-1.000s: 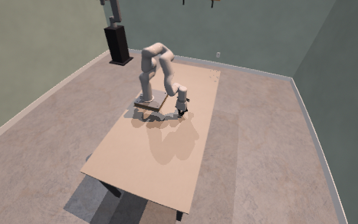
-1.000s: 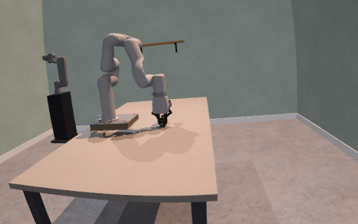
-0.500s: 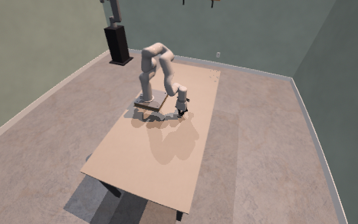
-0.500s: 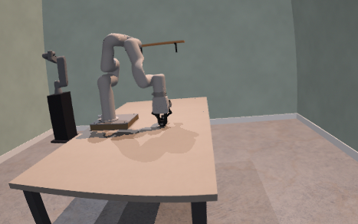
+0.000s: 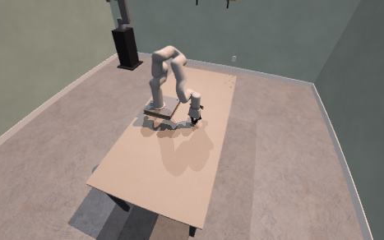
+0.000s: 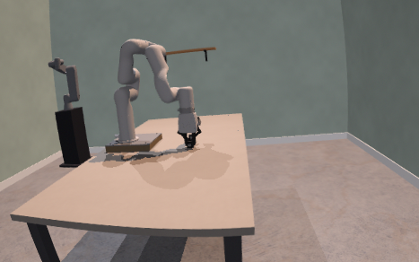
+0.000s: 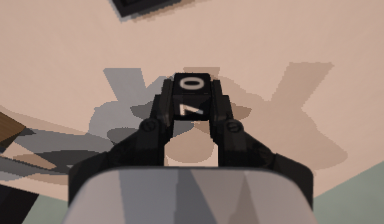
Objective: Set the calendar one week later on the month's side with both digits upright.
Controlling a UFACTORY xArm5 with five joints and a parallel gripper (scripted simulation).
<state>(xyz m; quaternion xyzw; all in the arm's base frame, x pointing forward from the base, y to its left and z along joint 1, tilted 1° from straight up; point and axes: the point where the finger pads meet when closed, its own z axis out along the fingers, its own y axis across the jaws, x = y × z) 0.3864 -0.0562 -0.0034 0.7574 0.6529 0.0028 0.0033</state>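
Now: the black cube 10 mm below my hand. From my hand the other things lie so: black calendar tray (20 mm behind, 100 mm to the left, 20 mm below).
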